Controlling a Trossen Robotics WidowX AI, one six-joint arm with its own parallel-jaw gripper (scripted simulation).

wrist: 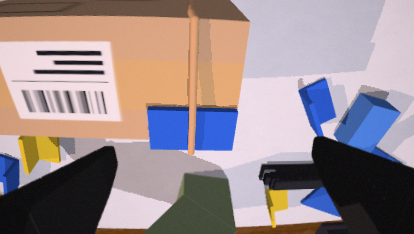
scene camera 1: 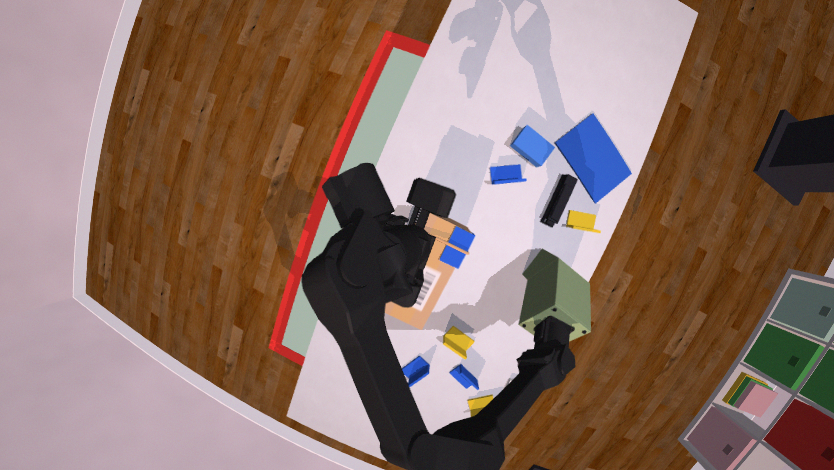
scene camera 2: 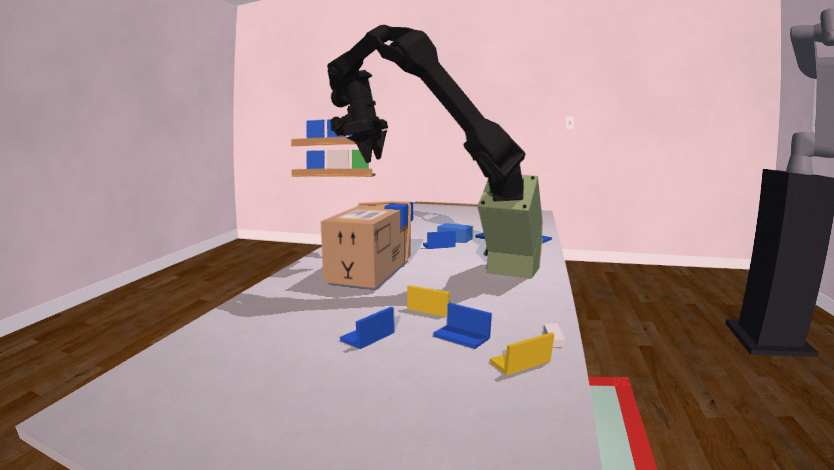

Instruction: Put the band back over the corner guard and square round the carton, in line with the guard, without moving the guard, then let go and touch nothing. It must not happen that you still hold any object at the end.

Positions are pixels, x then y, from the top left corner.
Scene:
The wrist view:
my gripper: 214, 151
black bar: 277, 176
corner guard: 168, 127
corner guard: 318, 92
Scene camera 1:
my gripper: 428, 238
black bar: 566, 184
blue board: 588, 149
corner guard: 460, 238
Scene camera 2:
my gripper: 373, 161
corner guard: 375, 327
corner guard: 470, 327

